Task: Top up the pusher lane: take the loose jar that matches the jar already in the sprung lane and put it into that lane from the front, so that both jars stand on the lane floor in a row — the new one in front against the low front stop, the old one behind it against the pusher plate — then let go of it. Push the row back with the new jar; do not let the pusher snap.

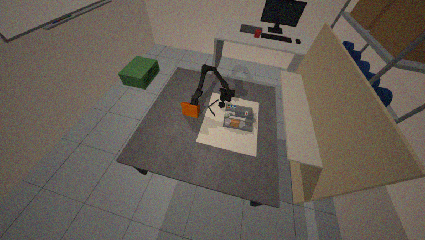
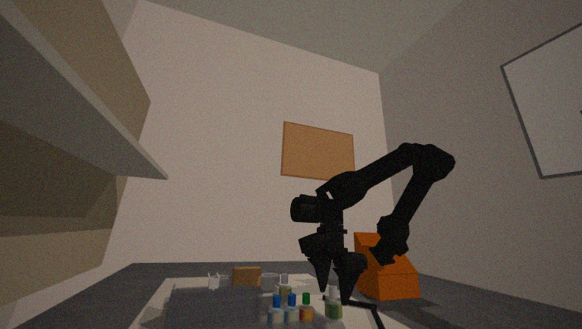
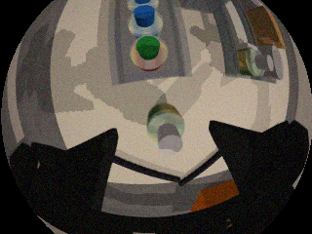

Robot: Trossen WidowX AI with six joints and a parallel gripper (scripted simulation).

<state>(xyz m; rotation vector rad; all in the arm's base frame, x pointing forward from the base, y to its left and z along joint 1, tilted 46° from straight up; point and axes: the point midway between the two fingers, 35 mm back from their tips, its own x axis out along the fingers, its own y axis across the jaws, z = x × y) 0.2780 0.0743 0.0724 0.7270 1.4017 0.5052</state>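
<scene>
Now: the brown block 14 cm ahead of my gripper tip and 21 cm to the right of it.
</scene>
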